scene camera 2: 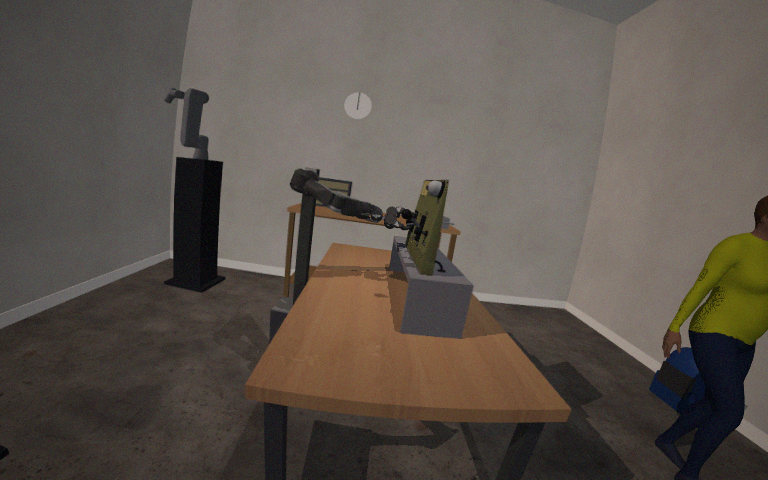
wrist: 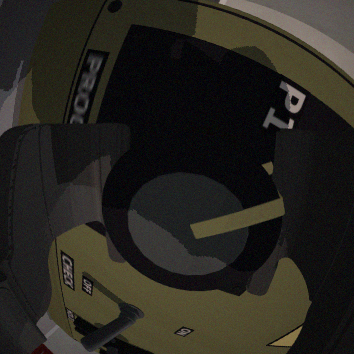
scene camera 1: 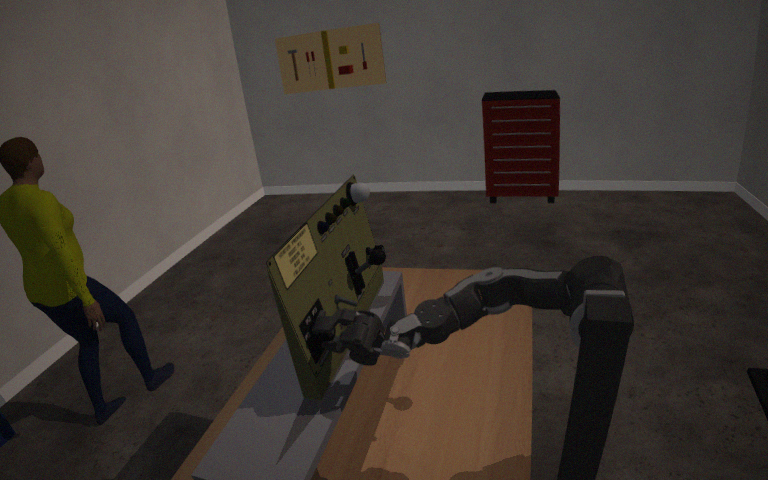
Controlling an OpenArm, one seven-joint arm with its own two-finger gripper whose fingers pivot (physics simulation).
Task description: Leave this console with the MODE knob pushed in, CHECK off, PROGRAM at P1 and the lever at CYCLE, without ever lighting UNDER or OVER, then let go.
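The olive console (scene camera 1: 300,362) (scene camera 2: 431,237) stands tilted. My gripper (scene camera 1: 320,335) (scene camera 2: 411,220) (wrist: 193,203) is shut on the round black PROGRAM knob (wrist: 188,280). Its yellow pointer line (wrist: 237,218) points right in the wrist view, below the P1 label (wrist: 285,105), which a finger partly covers. The CHECK toggle (wrist: 112,327) (scene camera 1: 346,301) leans towards the OFF label (wrist: 87,285). The black-balled lever (scene camera 1: 375,254) sticks out near its slot's upper part; its position labels are unreadable. The lamps (scene camera 1: 330,218) look dark. I cannot make out the MODE knob.
The console rests on a grey plinth (scene camera 1: 254,430) (scene camera 2: 436,305) on the wooden table (scene camera 1: 464,384) (scene camera 2: 351,350). A person in a yellow top (scene camera 1: 42,243) (scene camera 2: 730,283) is beyond the table. A red tool cabinet (scene camera 1: 521,147) stands further back. Another arm (scene camera 2: 193,118) stands on a black pedestal (scene camera 2: 195,226).
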